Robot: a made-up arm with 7 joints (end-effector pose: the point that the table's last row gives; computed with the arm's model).
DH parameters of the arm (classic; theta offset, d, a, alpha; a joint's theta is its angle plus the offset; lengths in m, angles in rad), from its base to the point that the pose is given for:
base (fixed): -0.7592 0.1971 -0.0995 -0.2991
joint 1: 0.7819 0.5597 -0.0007 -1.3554
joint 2: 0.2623 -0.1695 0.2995 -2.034
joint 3: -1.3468 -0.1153 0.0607 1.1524
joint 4: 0.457 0 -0.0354 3.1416
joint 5: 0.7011 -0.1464 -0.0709 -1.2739
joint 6: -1.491 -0.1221 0 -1.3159
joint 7: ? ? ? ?
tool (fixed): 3.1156 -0.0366 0 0
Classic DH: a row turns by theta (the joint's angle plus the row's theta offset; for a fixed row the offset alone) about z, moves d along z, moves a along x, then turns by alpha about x.
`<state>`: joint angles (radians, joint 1 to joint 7).
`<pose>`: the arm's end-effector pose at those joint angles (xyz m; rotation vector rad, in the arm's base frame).
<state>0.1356 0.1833 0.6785 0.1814 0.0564 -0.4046 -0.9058</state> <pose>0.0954 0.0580 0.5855 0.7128 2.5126 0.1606</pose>
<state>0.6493 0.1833 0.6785 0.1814 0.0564 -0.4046 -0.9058</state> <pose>0.1301 0.1104 0.5664 0.1303 2.7572 0.4364</pose>
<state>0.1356 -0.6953 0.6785 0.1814 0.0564 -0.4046 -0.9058</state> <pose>0.1911 0.0680 0.6659 0.5510 1.6687 0.4893</pose>
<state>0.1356 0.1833 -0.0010 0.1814 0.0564 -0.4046 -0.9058</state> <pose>0.1454 -0.0522 0.6270 0.2548 2.9819 0.7059</pose>
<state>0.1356 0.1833 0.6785 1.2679 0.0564 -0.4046 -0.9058</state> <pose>0.1229 0.1944 0.7236 0.5326 2.3867 -1.2985</pose>
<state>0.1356 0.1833 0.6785 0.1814 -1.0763 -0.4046 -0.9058</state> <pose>0.1111 0.1708 0.7406 0.5210 2.3665 -1.3586</pose>
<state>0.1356 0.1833 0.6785 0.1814 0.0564 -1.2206 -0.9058</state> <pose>0.0798 0.1181 0.5556 1.1844 1.7771 -0.2691</pose>
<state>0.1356 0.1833 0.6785 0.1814 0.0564 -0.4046 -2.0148</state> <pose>0.0818 0.0572 0.5592 -0.1734 1.8035 -0.3550</pose>
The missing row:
joint 7: 0.5387 -0.058 -0.0064 -0.8438
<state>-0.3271 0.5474 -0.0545 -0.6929 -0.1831 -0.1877 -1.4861</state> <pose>-0.0410 -0.0318 0.5136 0.7420 2.3081 1.2305</pose>
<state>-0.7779 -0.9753 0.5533 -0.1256 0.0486 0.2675 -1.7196</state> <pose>0.0646 -0.1032 0.7808 -0.2654 0.9799 -0.4120</pose>
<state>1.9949 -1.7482 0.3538 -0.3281 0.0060 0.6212 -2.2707</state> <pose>0.2289 0.4645 0.8145 -0.0770 -0.8527 1.9133</pose>
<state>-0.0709 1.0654 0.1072 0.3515 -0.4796 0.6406 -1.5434</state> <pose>0.1215 -0.0675 0.6242 0.4818 -2.0812 -0.6583</pose>
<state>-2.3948 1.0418 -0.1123 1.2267 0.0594 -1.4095 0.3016</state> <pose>-0.1472 0.2434 0.7111 -3.0660 0.4425 0.1124</pose>
